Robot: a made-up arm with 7 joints.
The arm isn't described. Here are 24 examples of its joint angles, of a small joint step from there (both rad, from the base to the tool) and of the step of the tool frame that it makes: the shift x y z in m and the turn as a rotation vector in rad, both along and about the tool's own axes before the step.
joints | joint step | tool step
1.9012 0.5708 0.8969 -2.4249 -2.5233 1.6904 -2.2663 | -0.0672 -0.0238 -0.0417 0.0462 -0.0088 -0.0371 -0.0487 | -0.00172 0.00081 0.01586 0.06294 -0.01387 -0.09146
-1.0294 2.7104 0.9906 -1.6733 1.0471 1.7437 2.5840 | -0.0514 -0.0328 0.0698 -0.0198 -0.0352 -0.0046 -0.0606 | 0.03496 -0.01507 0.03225 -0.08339 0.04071 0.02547
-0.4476 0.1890 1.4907 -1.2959 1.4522 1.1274 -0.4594 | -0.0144 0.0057 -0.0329 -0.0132 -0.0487 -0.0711 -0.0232 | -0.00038 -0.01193 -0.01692 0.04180 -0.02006 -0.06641
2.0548 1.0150 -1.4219 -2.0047 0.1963 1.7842 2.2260 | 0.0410 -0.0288 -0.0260 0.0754 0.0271 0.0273 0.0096 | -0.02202 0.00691 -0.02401 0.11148 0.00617 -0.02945
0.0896 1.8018 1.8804 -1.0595 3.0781 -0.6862 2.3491 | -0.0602 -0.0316 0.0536 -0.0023 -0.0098 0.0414 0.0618 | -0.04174 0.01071 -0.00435 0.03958 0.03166 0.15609
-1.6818 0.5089 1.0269 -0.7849 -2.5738 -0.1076 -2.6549 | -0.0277 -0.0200 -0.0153 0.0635 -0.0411 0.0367 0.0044 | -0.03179 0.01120 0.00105 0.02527 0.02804 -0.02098
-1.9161 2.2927 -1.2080 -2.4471 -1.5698 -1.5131 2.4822 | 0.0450 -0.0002 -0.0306 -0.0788 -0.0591 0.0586 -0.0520 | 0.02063 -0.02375 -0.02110 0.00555 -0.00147 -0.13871
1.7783 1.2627 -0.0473 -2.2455 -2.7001 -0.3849 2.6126 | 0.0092 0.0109 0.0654 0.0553 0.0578 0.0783 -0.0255 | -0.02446 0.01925 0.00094 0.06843 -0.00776 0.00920
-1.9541 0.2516 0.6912 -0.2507 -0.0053 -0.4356 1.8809 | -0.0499 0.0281 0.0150 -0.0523 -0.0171 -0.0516 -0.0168 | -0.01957 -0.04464 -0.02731 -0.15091 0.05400 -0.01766
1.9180 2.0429 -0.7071 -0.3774 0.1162 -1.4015 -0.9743 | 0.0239 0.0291 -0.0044 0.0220 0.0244 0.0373 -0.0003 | -0.01142 0.00820 0.01712 -0.06506 0.03562 -0.01933
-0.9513 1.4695 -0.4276 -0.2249 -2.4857 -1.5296 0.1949 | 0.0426 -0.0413 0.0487 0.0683 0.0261 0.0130 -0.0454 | 0.00746 0.00519 -0.03799 0.03237 -0.07496 -0.03341
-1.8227 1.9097 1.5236 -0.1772 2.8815 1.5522 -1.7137 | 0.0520 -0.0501 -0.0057 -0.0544 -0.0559 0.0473 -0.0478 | -0.00622 -0.00171 0.01006 -0.07273 0.10153 -0.03652
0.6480 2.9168 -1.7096 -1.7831 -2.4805 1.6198 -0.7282 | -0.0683 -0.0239 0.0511 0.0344 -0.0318 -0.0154 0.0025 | 0.01902 -0.01083 -0.01242 -0.02693 0.02951 -0.07808
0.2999 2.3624 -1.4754 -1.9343 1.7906 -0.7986 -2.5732 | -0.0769 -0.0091 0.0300 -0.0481 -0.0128 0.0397 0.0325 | -0.00168 0.03302 -0.02181 0.08407 0.00613 0.07093
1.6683 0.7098 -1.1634 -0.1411 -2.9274 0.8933 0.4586 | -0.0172 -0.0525 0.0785 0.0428 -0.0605 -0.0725 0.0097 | -0.00698 0.00992 -0.01408 -0.04331 -0.04622 0.02545
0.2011 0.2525 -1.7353 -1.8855 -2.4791 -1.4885 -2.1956 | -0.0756 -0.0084 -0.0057 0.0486 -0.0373 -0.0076 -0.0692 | 0.01326 0.01519 -0.00879 0.12063 -0.04051 -0.07321
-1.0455 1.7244 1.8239 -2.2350 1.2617 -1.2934 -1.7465 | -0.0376 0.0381 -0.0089 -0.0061 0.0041 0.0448 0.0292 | 0.00858 -0.00416 -0.01411 -0.00035 -0.00987 0.05743
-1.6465 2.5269 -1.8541 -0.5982 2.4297 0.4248 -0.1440 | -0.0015 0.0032 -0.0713 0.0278 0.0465 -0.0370 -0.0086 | -0.00370 0.01891 0.00199 0.05528 -0.02719 0.00127
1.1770 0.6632 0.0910 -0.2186 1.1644 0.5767 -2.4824 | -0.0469 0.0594 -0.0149 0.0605 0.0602 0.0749 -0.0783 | -0.02722 0.01325 0.01985 -0.01313 -0.02533 -0.01911
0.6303 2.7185 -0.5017 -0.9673 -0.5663 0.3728 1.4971 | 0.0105 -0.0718 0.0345 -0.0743 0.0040 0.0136 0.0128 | 0.01456 -0.05248 0.00991 -0.08621 -0.02938 0.09669
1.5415 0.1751 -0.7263 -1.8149 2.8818 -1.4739 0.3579 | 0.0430 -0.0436 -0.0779 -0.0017 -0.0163 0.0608 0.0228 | 0.01347 0.03645 0.01255 0.08844 0.04742 -0.01972
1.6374 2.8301 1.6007 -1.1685 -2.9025 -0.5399 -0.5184 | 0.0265 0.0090 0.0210 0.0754 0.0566 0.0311 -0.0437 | 0.01866 0.01340 -0.01123 0.04167 -0.01586 0.03040
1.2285 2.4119 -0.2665 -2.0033 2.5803 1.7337 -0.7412 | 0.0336 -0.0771 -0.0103 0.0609 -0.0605 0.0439 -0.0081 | -0.01376 0.02662 -0.00353 -0.03637 0.00421 0.01042
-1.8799 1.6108 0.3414 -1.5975 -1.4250 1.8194 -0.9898 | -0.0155 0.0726 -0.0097 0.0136 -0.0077 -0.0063 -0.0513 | -0.00142 0.01591 -0.01791 0.04023 0.05637 -0.01878
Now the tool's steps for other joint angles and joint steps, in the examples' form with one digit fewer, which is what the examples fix.
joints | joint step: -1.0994 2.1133 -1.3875 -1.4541 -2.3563 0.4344 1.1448 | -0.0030 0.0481 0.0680 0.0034 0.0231 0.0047 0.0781
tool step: -0.0391 -0.0036 0.0115 -0.0139 0.0886 0.0613
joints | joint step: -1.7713 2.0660 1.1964 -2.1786 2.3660 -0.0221 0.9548 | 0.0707 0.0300 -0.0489 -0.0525 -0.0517 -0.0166 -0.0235
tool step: -0.0217 0.0467 -0.0066 0.0942 0.0599 -0.0059
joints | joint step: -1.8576 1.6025 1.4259 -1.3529 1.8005 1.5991 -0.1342 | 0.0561 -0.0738 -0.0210 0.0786 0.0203 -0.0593 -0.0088
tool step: -0.0395 0.0622 -0.0090 0.0102 -0.0274 0.1577
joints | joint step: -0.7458 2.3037 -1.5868 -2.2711 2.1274 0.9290 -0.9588 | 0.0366 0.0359 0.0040 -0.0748 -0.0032 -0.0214 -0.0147
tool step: 0.0006 -0.0201 -0.0110 -0.0297 0.0020 -0.0238
